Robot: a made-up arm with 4 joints.
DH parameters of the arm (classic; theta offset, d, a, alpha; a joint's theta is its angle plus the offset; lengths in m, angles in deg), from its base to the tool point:
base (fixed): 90 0.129 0 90
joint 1: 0 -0.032 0.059 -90
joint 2: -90 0.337 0.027 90
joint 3: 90 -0.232 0.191 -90
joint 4: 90 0.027 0.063 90
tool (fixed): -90 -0.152 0 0
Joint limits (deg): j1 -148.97..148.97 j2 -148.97..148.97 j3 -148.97..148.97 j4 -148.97..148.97
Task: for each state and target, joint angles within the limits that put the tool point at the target. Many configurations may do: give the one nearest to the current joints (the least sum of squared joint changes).
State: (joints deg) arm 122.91 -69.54 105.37 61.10
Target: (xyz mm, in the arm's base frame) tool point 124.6 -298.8 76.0
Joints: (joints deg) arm 115.37 -82.16 117.54 49.23
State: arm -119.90 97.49 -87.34 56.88
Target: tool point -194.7 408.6 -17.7
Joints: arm -90.51 129.87 -72.54 100.64
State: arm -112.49 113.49 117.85 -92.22
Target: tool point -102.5 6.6 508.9
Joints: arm -67.48 140.82 123.66 -106.23
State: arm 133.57 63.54 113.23 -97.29
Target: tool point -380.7 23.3 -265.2
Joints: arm 148.88 91.94 87.03 -107.48
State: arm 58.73 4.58 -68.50 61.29
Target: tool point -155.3 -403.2 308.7
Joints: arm 98.01 45.33 -60.42 29.91
